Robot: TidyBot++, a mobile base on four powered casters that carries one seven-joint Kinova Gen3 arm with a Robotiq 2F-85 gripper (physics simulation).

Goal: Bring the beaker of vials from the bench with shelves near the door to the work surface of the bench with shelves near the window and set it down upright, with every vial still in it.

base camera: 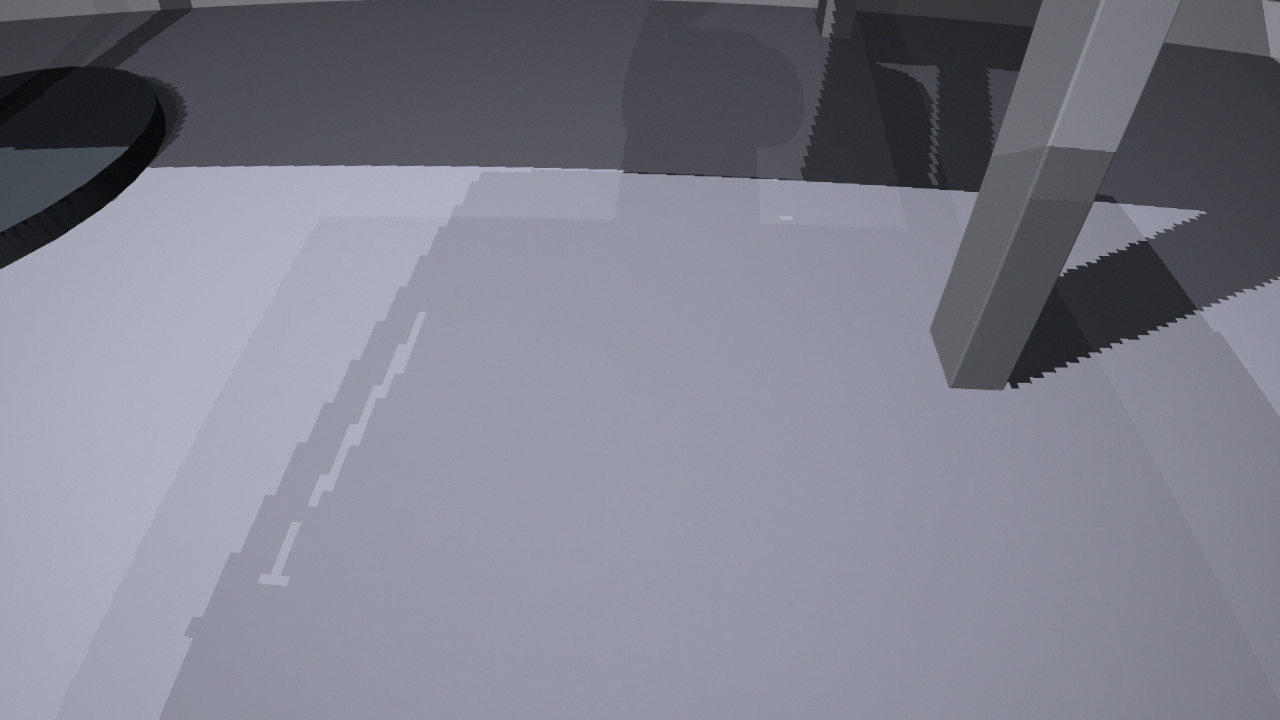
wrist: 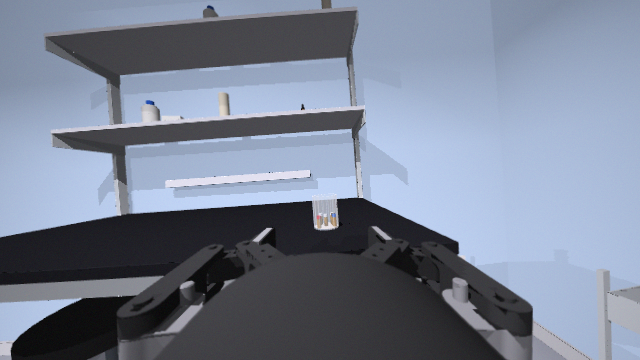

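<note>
In the wrist view, a clear beaker [wrist: 325,211] stands upright on the black work surface [wrist: 210,235] of a bench with shelves, near its right end. Several small vials [wrist: 326,220] with red, white and blue caps are inside it. My gripper [wrist: 321,237] is open and empty. It is in front of the bench, with the beaker beyond the fingertips and roughly centred between them. The beaker does not show in the base camera view. I cannot tell from the frames which bench this is.
Two shelves [wrist: 210,42] [wrist: 210,131] with bottles hang above the bench. A dark round seat [wrist: 65,327] [base camera: 80,116] is at the left. A grey leg [base camera: 1029,223] stands at the right in the base camera view. A light frame [wrist: 604,315] is at the far right.
</note>
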